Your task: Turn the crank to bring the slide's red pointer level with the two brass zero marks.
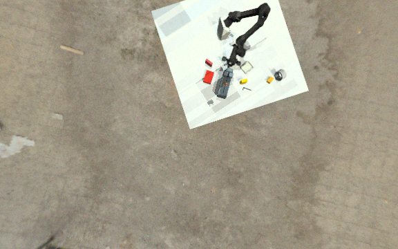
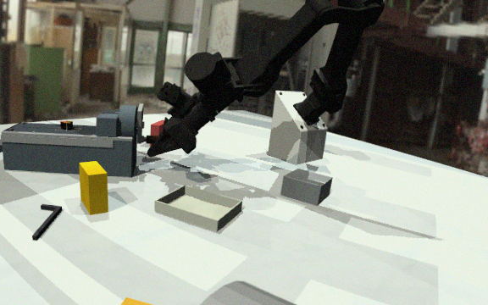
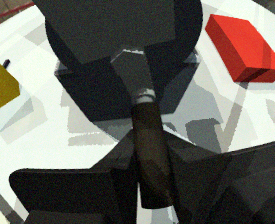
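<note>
The dark crank handle lies 30 mm above my gripper tip, 10 mm to the left of it and 10 mm behind it. Also, from my gripper tip: red pointer (130 mm ahead, 110 mm to the right, 50 mm above); then shallow grey tray (200 mm to the left, 60 mm ahead, 30 mm below); then yellow block (180 mm ahead, 90 mm to the left).
</note>
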